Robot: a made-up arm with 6 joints. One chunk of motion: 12 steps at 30 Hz.
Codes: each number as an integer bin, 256 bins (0 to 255) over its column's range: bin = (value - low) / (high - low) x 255, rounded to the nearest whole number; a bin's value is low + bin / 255 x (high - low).
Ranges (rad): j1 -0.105..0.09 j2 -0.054..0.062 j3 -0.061..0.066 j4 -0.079..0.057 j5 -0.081..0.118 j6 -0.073..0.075
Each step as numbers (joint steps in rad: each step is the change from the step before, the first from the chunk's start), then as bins.
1 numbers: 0.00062 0.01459 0.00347 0.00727 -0.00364 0.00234
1 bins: 138 151 129 162 99 130
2 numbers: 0.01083 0.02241 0.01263 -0.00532 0.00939 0.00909
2 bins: 151 168 148 138 116 141
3 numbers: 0.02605 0.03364 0.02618 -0.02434 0.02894 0.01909
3 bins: 171 193 175 102 141 159
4 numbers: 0.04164 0.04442 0.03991 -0.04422 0.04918 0.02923
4 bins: 192 216 203 65 167 176
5 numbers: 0.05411 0.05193 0.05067 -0.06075 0.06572 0.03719
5 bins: 208 233 224 34 188 190
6 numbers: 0.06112 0.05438 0.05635 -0.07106 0.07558 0.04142
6 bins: 217 238 236 15 201 197
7 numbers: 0.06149 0.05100 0.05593 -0.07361 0.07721 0.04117
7 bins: 218 231 235 10 203 197
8 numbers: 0.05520 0.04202 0.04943 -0.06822 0.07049 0.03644
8 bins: 209 211 222 20 194 189
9 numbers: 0.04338 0.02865 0.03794 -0.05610 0.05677 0.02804
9 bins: 194 182 199 43 177 174
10 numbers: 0.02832 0.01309 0.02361 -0.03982 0.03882 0.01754
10 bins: 174 147 170 73 154 156
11 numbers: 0.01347 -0.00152 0.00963 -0.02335 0.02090 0.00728
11 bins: 155 115 142 104 131 138
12 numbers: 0.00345 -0.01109 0.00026 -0.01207 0.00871 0.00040
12 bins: 142 94 123 125 115 126
